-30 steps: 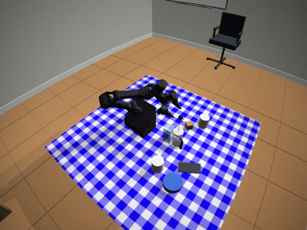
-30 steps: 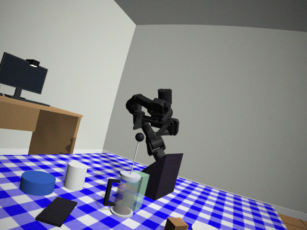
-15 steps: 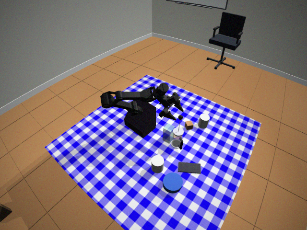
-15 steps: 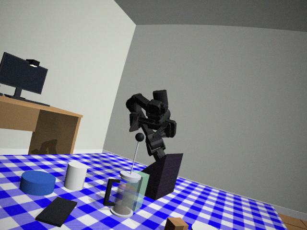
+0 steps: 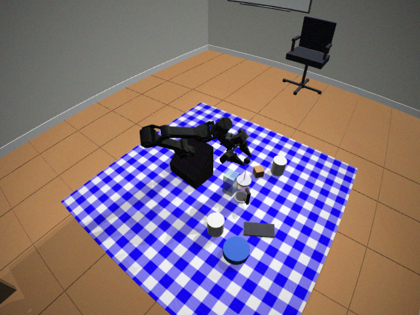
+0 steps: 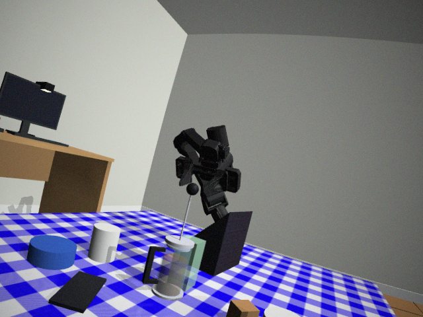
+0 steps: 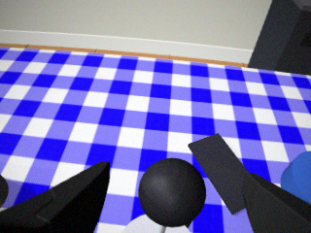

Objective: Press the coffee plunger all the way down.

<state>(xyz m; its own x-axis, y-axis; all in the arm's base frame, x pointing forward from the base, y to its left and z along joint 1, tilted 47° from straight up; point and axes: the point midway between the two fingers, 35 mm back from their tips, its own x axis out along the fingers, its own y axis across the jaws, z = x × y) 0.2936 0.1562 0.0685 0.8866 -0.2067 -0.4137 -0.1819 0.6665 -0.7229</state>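
My gripper tip is now 1 cm short of the glass coffee press, 1 cm to the left of it and 14 cm above it. From my gripper tip the other things lie so: black flat slab (19 cm ahead, 9 cm to the right, 27 cm below); brown cube (4 cm behind, 19 cm to the left, 25 cm below); pale green block (8 cm behind, 1 cm to the right, 21 cm below).
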